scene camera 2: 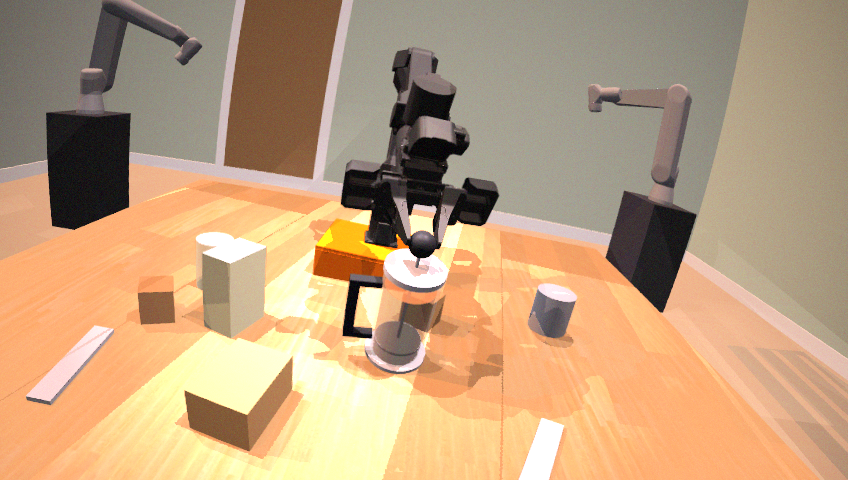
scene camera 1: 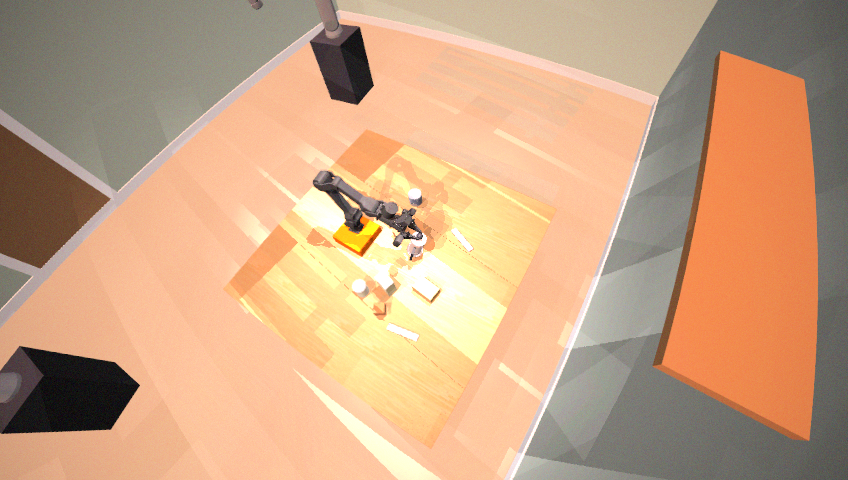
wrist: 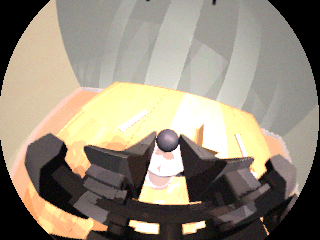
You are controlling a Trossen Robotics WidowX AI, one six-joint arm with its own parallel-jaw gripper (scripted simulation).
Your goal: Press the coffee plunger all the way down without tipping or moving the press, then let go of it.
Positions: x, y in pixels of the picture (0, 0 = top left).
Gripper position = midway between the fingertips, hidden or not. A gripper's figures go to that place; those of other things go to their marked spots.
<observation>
My gripper (scene camera 2: 423, 245) is 0.48 m from the lens. A glass coffee press (scene camera 2: 413, 278): 0.48 m from the lens. A cream block (scene camera 2: 233, 275) is 0.56 m from the lens. The marked spots on the glass coffee press and the cream block are 0.23 m apart.
</observation>
